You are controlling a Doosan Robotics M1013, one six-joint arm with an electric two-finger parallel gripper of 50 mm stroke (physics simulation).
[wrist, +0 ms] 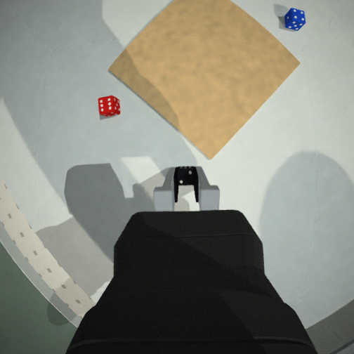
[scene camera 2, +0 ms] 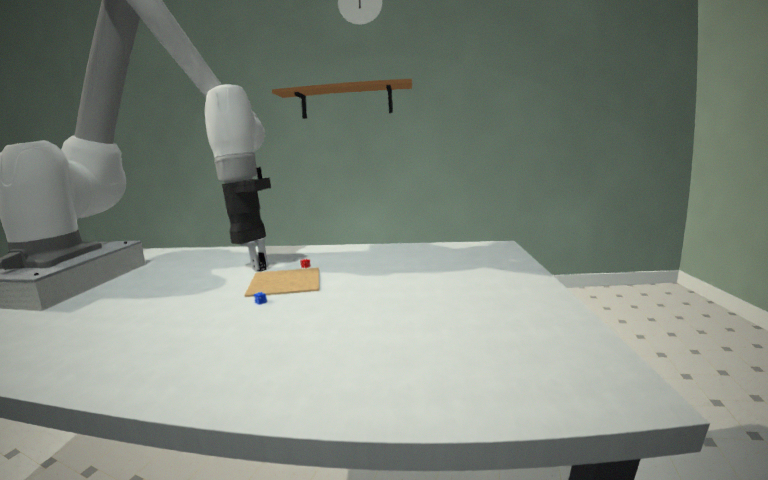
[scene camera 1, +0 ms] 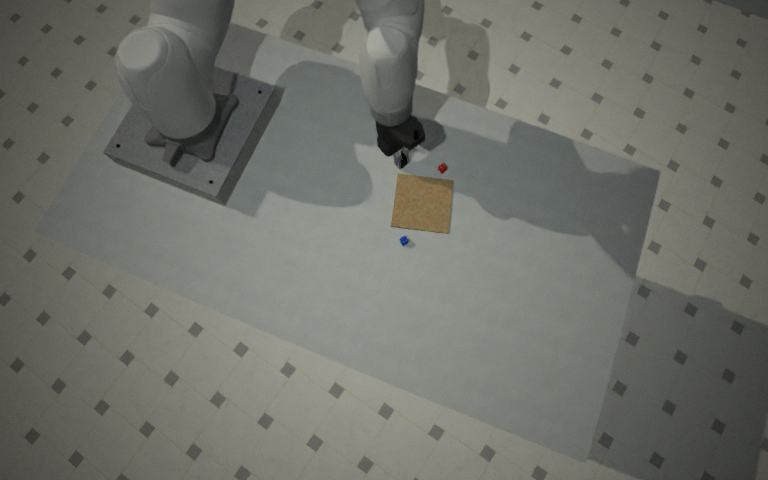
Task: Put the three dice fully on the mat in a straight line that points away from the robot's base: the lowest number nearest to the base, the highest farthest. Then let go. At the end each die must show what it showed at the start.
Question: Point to a tan square mat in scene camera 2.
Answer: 298,280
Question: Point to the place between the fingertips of my gripper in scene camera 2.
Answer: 260,268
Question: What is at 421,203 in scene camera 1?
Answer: A tan square mat.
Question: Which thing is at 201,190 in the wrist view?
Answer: My gripper.
